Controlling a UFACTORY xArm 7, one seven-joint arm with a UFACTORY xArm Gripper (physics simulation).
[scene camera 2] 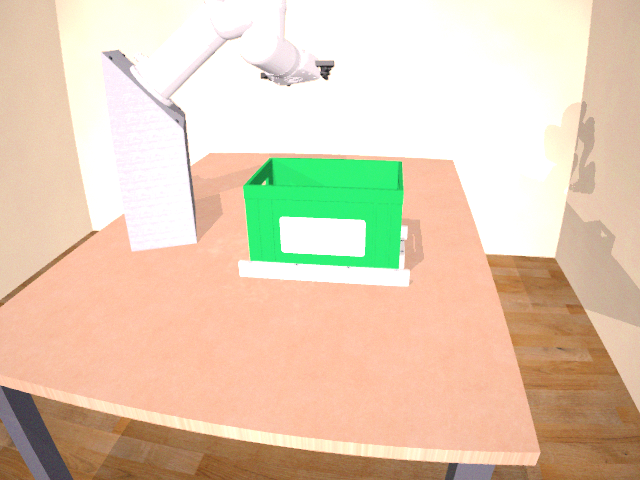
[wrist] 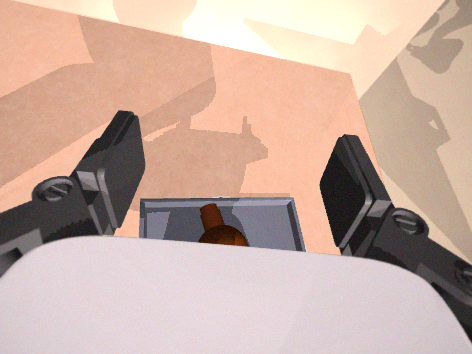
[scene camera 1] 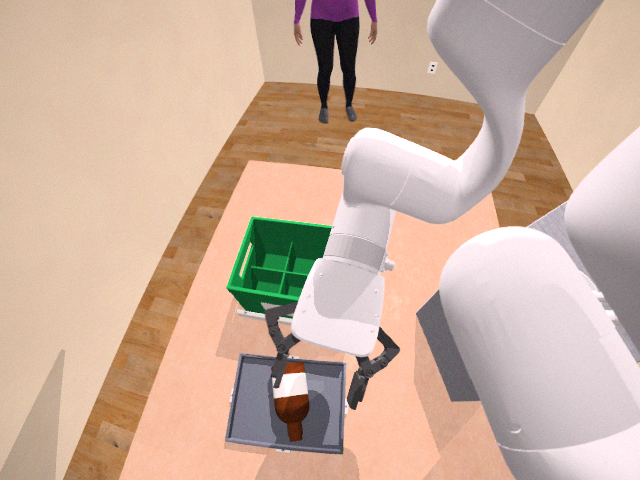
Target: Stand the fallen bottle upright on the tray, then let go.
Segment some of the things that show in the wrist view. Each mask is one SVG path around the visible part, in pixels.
The gripper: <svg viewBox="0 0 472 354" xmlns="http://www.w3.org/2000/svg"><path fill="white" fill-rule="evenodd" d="M0 213L0 354L472 354L472 265L428 237L429 227L418 214L405 208L394 207L385 186L357 135L344 134L337 139L319 183L335 246L339 247L341 255L114 236L116 229L121 228L146 166L139 117L134 115L132 111L119 110L100 138L94 140L69 177L55 176L43 180L32 190L31 201Z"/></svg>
A brown bottle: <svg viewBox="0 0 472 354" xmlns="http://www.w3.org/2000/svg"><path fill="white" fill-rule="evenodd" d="M200 208L200 217L205 232L200 237L198 243L249 247L246 238L238 229L224 224L220 209L217 208L215 203L207 204Z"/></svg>
